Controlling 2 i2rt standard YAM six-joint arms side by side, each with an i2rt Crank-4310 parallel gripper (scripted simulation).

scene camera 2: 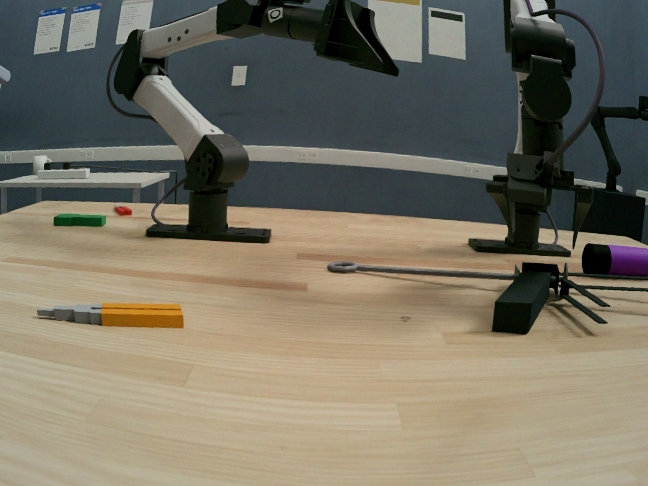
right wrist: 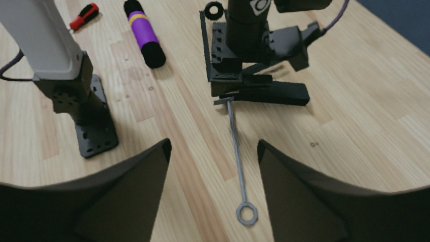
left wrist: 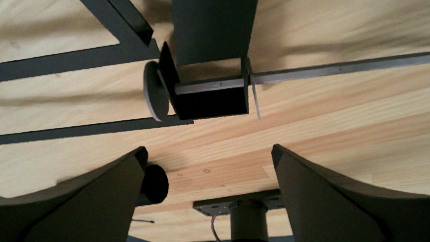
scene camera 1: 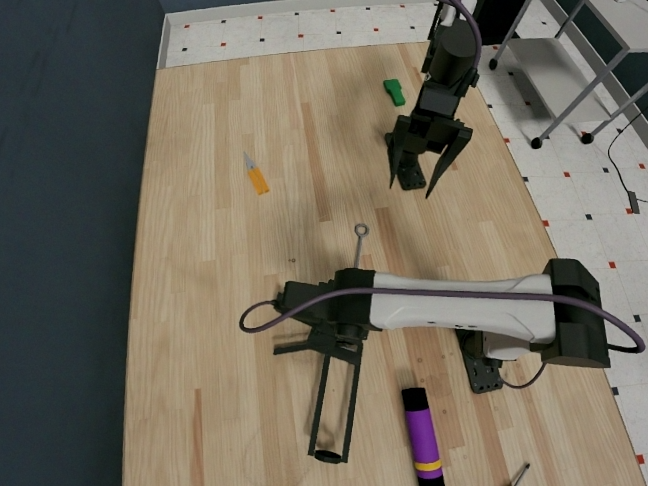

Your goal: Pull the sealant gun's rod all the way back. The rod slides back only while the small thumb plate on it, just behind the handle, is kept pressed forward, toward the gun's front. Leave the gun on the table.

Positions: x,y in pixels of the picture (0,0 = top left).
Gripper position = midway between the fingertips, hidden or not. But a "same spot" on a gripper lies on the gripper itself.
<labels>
my left gripper: scene camera 2; right wrist 215,77; left wrist 209,148; scene camera 1
my right gripper: scene camera 2 391,70; right wrist; scene camera 1; not seen in the left wrist view (out of frame)
same spot on my left gripper: [scene camera 1: 325,344] = [scene camera 2: 582,186]
same spot on my right gripper: [right wrist: 127,194] = [scene camera 1: 441,161]
</labels>
